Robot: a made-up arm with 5 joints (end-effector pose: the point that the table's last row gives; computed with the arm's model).
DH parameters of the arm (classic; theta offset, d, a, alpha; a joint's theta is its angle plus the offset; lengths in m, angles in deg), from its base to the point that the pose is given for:
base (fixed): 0 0 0 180
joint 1: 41.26 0 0.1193 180
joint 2: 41.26 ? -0.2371 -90
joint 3: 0 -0.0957 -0.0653 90
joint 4: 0 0.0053 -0.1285 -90
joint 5: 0 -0.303 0.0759 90
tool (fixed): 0 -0.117 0 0
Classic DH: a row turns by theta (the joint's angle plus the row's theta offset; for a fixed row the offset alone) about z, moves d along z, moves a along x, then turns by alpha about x.
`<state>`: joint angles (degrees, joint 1 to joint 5).
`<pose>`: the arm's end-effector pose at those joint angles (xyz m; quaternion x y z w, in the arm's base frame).
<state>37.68 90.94 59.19 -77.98 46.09</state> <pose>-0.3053 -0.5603 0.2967 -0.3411 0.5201 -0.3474 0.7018</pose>
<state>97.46 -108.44 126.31 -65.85 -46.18</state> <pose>0.0579 0.1024 0.3093 -0.6481 -0.4075 0.6181 0.1787</pose>
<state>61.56 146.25 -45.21 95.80 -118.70</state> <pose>0.0855 -0.2846 0.2866 -0.7752 0.1916 -0.5026 0.3311</pose>
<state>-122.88 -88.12 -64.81 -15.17 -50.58</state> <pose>0.0059 -0.3656 -0.1021 0.2659 -0.7947 0.0332 0.5447</pose>
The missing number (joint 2, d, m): 0.0243
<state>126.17 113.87 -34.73 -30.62 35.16</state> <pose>-0.6037 -0.2148 -0.2766 0.1508 -0.0126 -0.3185 0.9358</pose>
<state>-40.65 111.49 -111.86 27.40 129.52</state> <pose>0.5205 0.3382 -0.1348 -0.1938 -0.1618 0.9027 0.3484</pose>
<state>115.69 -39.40 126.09 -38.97 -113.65</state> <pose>-0.2680 0.2092 0.1919 0.0374 0.3045 -0.8793 0.3643</pose>
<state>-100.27 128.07 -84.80 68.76 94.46</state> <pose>-0.1575 0.5174 0.1444 -0.1678 0.5436 -0.7488 0.3400</pose>
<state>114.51 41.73 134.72 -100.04 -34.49</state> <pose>-0.1546 -0.0470 0.3166 -0.3216 0.8495 -0.3024 0.2889</pose>
